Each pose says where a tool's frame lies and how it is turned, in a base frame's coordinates. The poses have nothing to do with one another.
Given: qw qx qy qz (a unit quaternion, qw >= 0); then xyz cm.
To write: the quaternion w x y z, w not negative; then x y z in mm. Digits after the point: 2 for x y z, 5 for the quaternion.
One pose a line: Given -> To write
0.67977 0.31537 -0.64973 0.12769 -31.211 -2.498 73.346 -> 0.67977 0.31537 -0.64973 0.12769 -312.11 -24.98 733.46
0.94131 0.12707 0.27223 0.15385 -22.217 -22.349 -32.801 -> 0.94131 0.12707 0.27223 0.15385 -222.17 -223.49 -328.01
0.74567 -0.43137 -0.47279 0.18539 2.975 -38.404 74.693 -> 0.74567 -0.43137 -0.47279 0.18539 29.75 -384.04 746.93
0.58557 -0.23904 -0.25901 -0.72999 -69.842 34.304 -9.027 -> 0.58557 -0.23904 -0.25901 -0.72999 -698.42 343.04 -90.27
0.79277 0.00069 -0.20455 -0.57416 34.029 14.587 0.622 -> 0.79277 0.00069 -0.20455 -0.57416 340.29 145.87 6.22
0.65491 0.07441 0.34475 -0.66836 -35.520 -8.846 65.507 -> 0.65491 0.07441 0.34475 -0.66836 -355.20 -88.46 655.07
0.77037 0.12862 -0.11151 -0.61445 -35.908 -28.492 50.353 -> 0.77037 0.12862 -0.11151 -0.61445 -359.08 -284.92 503.53
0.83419 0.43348 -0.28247 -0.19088 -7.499 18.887 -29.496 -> 0.83419 0.43348 -0.28247 -0.19088 -74.99 188.87 -294.96
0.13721 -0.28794 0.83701 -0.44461 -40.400 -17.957 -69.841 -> 0.13721 -0.28794 0.83701 -0.44461 -404.00 -179.57 -698.41
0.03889 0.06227 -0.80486 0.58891 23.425 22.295 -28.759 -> 0.03889 0.06227 -0.80486 0.58891 234.25 222.95 -287.59
